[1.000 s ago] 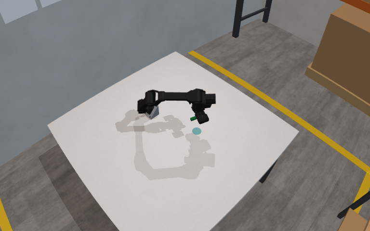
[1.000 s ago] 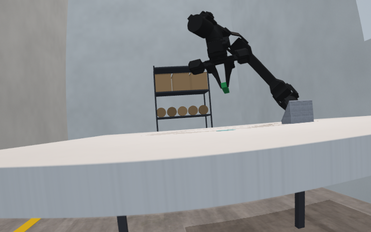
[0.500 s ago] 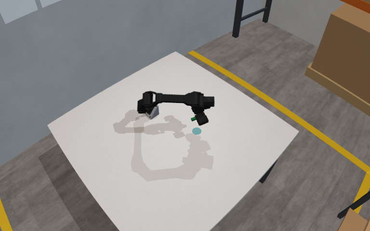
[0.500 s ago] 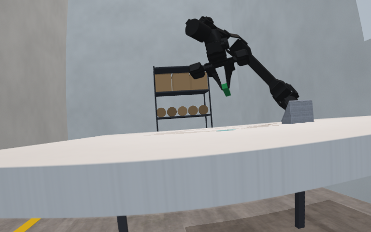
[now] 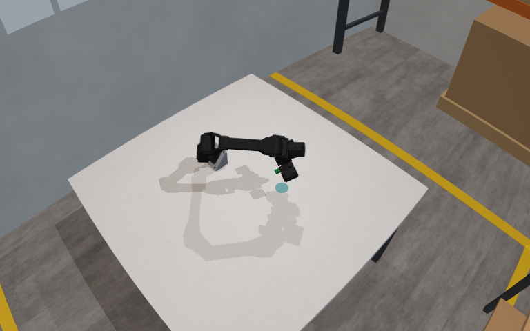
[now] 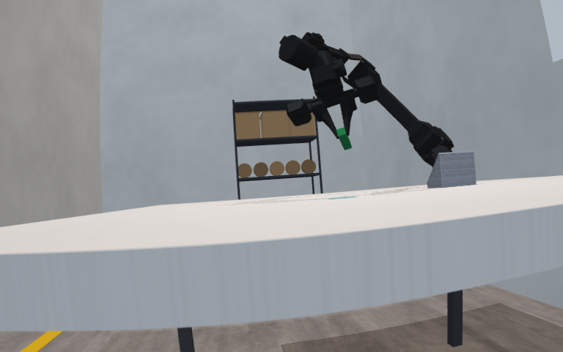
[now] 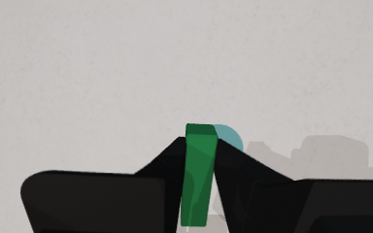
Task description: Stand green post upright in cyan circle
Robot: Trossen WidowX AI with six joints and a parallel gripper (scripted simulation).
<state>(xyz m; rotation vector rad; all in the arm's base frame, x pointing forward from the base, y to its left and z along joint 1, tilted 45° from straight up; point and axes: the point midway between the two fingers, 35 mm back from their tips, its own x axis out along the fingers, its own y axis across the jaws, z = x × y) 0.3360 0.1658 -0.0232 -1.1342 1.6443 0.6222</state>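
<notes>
Now: the green post 30 mm below my hand, 10 mm to the right of it and 10 mm behind it. From my hand the other things lie so: cyan circle (150 mm below, 10 mm to the right).
</notes>
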